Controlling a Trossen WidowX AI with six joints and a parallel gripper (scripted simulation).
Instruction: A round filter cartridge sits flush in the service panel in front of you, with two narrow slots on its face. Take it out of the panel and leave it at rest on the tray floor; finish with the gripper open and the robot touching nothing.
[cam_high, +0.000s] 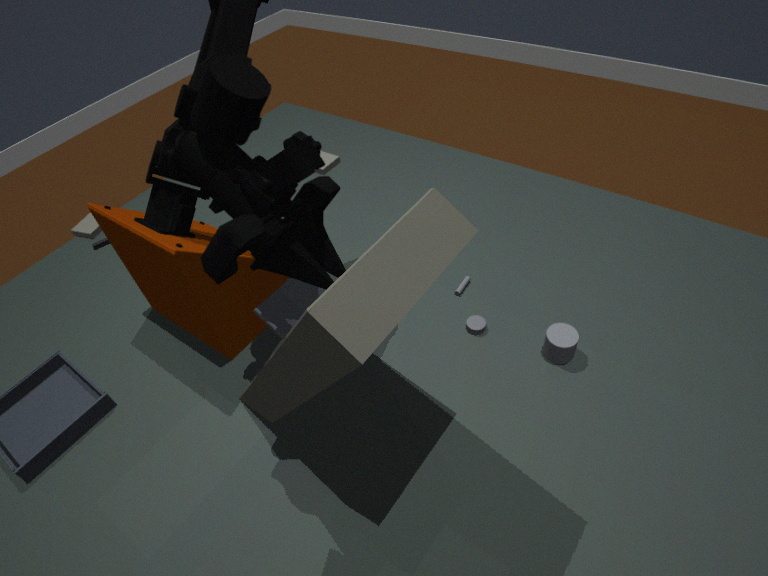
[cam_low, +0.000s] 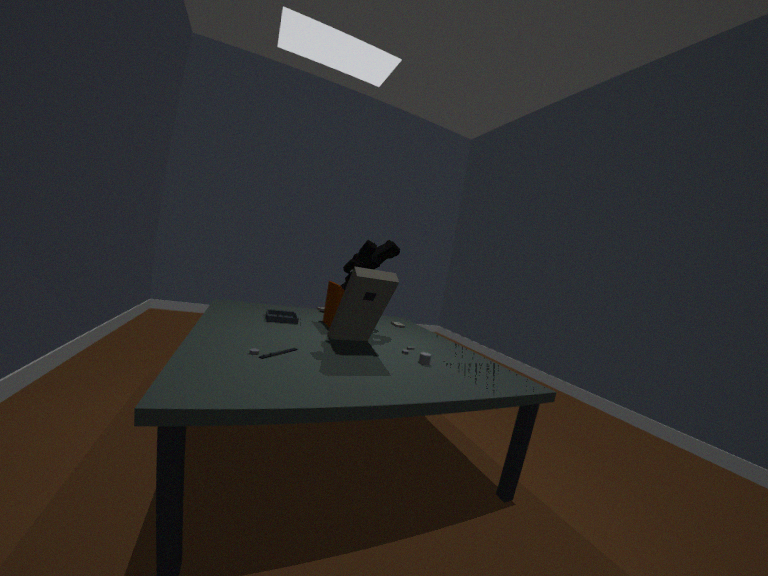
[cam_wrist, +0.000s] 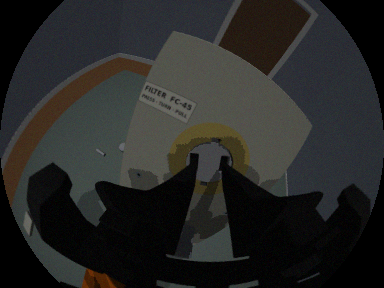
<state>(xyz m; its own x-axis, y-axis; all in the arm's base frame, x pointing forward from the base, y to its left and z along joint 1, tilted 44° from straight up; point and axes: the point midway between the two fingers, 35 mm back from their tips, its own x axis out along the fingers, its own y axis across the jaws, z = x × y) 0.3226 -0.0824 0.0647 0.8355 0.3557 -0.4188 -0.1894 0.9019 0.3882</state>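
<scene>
Now: the round filter cartridge 2 cm ahead of my gripper tip and 1 cm below it. Also, from my gripper tip: beige service panel 3 cm behind, 9 cm below; then pin 27 cm to the left, 26 cm below; then dark tray 42 cm behind, 26 cm to the right, 25 cm below.
</scene>
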